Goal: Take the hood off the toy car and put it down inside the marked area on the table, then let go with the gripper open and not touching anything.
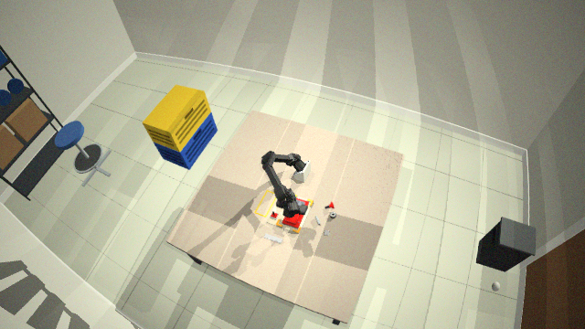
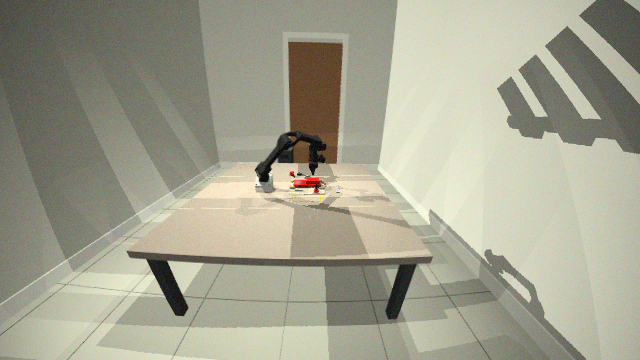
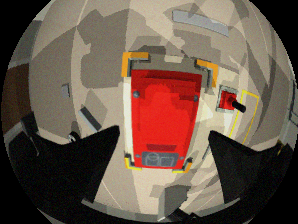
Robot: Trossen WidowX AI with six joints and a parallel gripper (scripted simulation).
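Now: the red hood 6 cm below my gripper tip. The rest, counted from my gripper tip: white wheel 13 cm behind, 22 cm to the left, 9 cm below; grey bar 18 cm ahead, 5 cm to the right, 10 cm below.
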